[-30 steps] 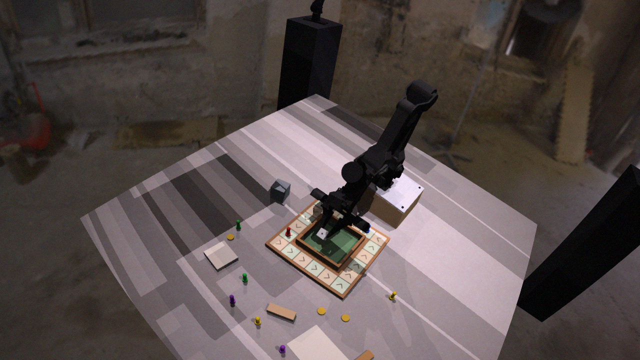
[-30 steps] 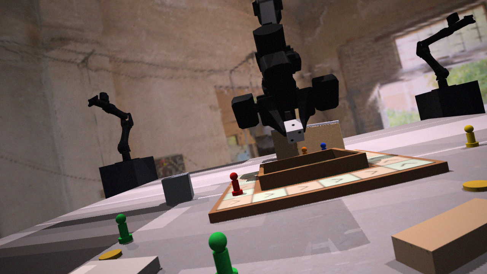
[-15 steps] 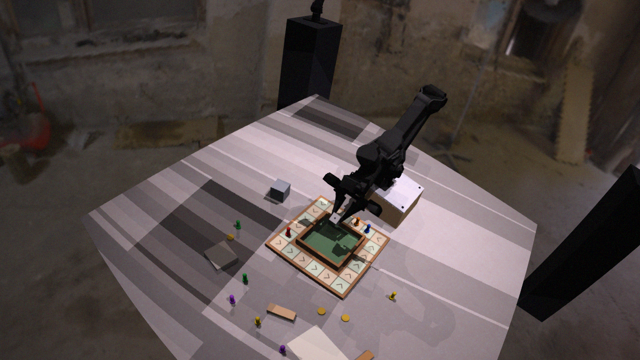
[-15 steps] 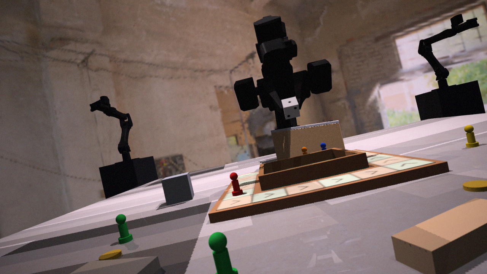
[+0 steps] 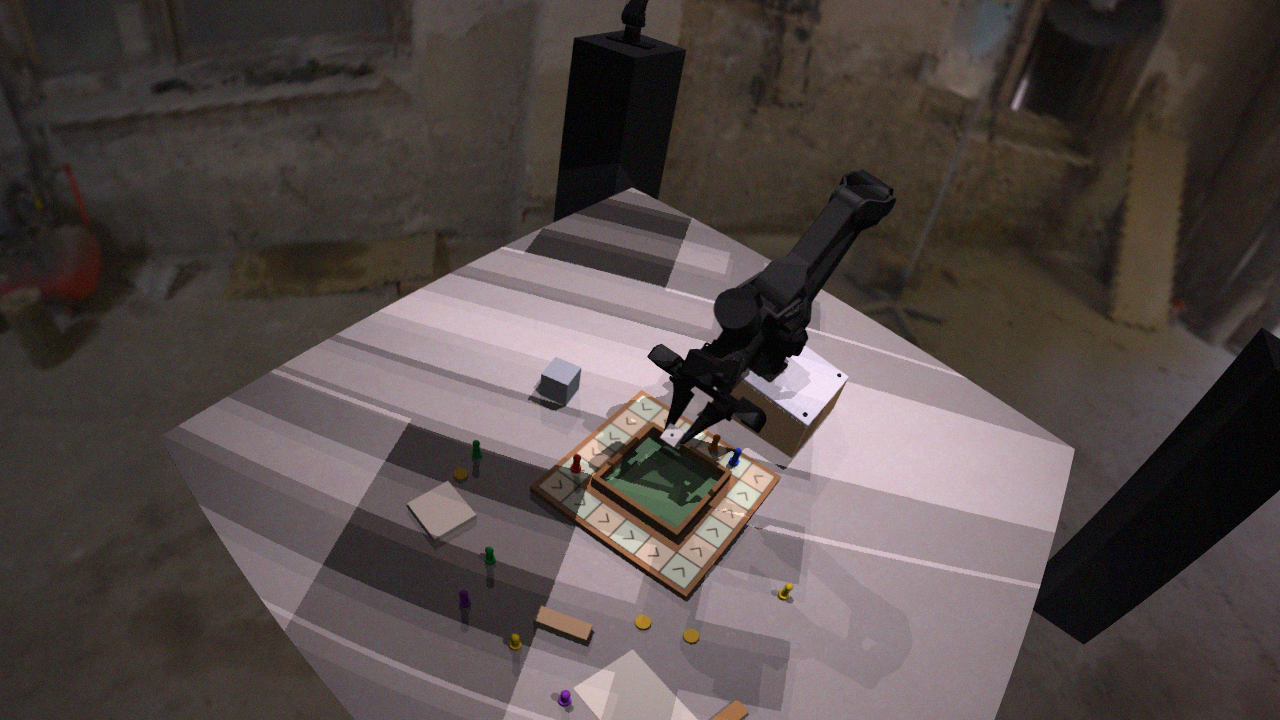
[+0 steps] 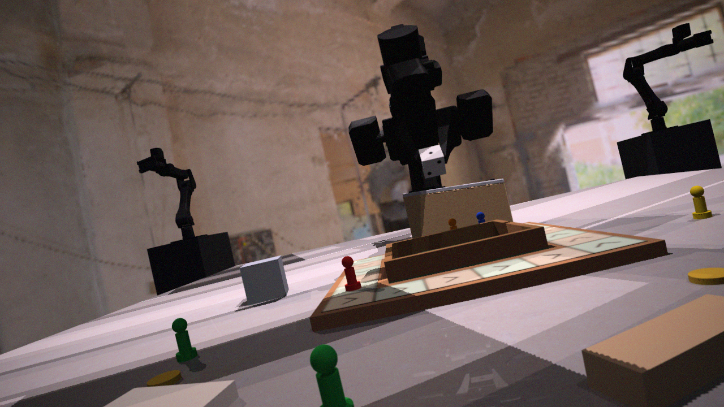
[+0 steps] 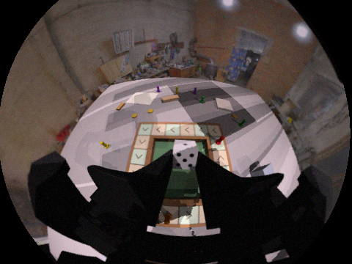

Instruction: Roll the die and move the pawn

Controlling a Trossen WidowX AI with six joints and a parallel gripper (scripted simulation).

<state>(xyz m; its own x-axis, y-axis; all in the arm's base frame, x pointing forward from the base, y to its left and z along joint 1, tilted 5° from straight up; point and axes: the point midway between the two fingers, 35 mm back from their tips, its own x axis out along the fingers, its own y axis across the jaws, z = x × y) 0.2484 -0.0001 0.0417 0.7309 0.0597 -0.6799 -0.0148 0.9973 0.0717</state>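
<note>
My gripper tip is now right at the die. From my gripper tip the other things lie so: orange pawn (12 cm behind, 2 cm to the left, 9 cm below); then red pawn (7 cm ahead, 11 cm to the right, 9 cm below); then green tray (12 cm below).
</note>
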